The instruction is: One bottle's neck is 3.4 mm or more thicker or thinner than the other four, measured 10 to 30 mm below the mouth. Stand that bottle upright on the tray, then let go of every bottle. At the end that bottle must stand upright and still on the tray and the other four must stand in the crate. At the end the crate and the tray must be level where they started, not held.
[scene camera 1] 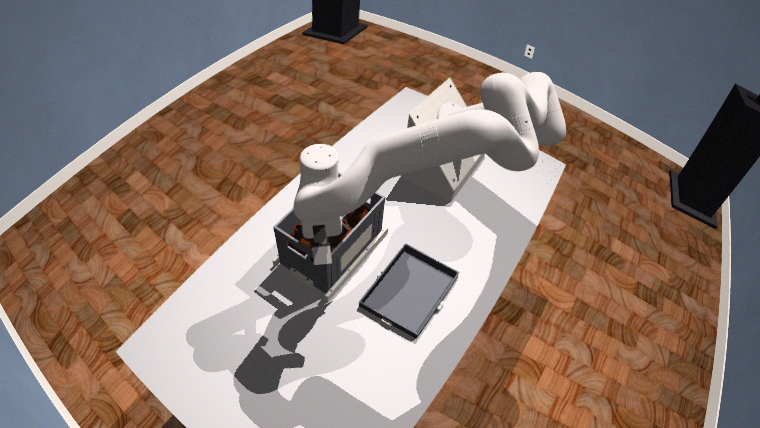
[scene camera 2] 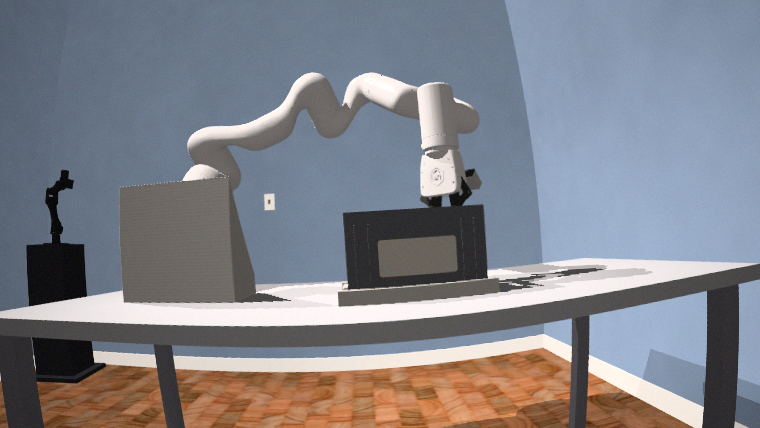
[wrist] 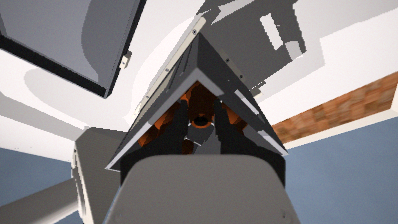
Scene:
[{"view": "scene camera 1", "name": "my gripper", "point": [323, 248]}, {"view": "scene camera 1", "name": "dark tray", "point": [413, 283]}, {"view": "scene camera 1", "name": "dark grey crate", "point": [324, 276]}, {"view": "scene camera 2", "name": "dark grey crate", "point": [389, 248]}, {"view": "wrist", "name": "my gripper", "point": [200, 107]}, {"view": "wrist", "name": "dark tray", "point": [81, 49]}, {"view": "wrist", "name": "dark grey crate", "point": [200, 61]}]

